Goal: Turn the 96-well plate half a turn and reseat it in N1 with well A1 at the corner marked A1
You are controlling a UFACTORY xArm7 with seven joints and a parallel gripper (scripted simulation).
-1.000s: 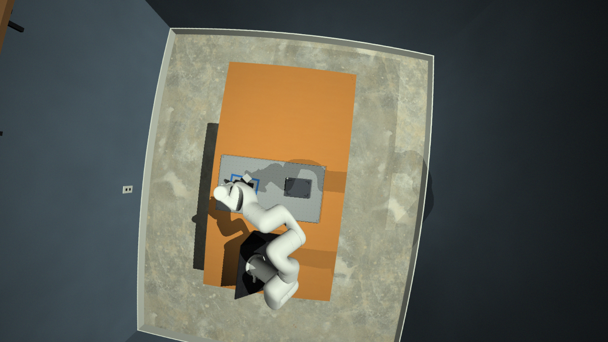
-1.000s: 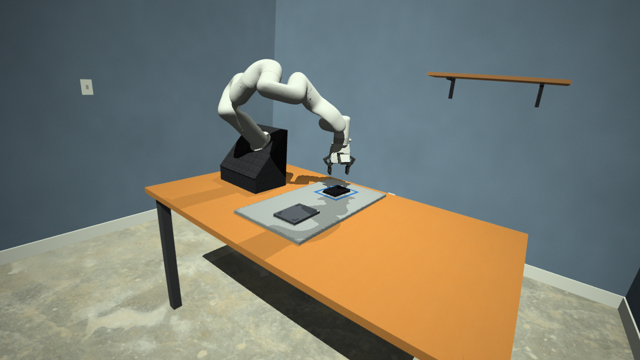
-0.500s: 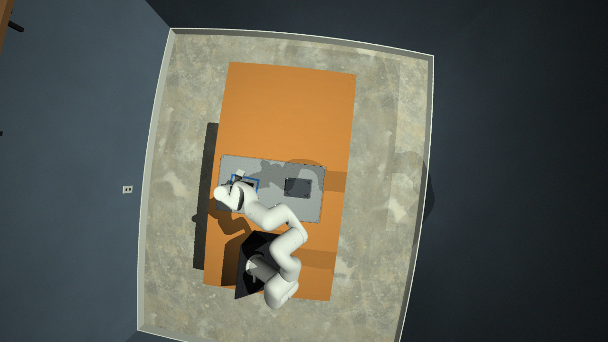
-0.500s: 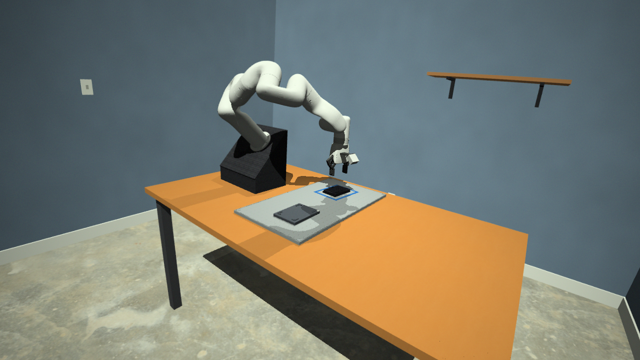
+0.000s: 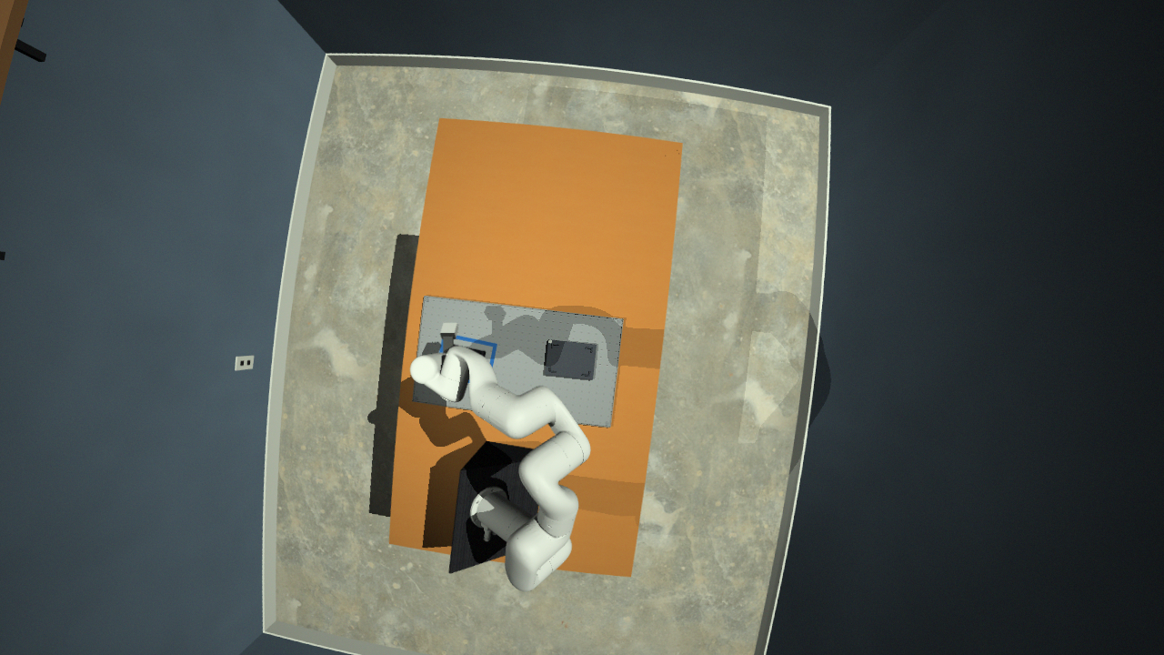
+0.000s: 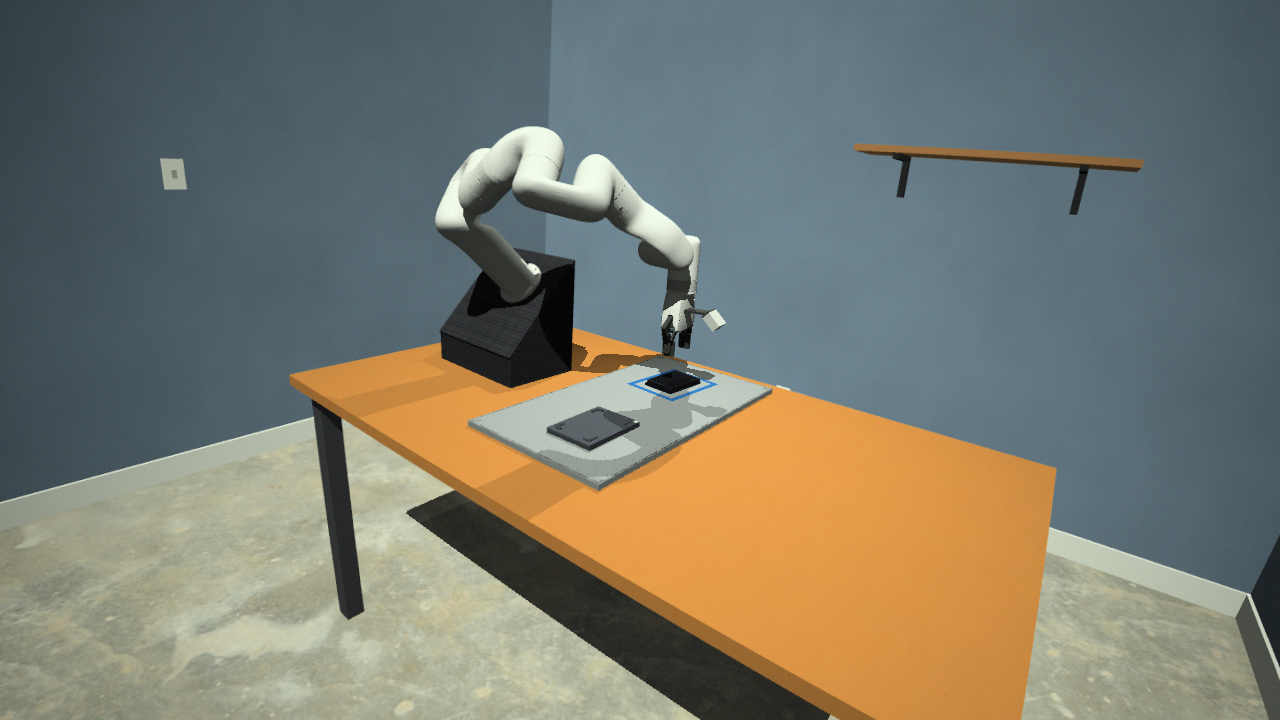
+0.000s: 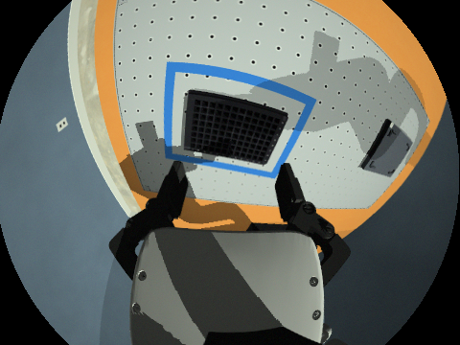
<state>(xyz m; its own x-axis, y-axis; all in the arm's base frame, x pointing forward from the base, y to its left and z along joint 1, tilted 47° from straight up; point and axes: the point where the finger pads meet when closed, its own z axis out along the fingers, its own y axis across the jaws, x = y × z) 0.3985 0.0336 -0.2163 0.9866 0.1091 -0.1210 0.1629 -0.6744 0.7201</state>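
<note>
The black 96-well plate is 90 mm below my hand. Round my hand: dark plate nest N1: 360 mm to the right, 90 mm below, 50 mm ahead; then white A1 mark: 280 mm to the right, 100 mm ahead, 90 mm below.
</note>
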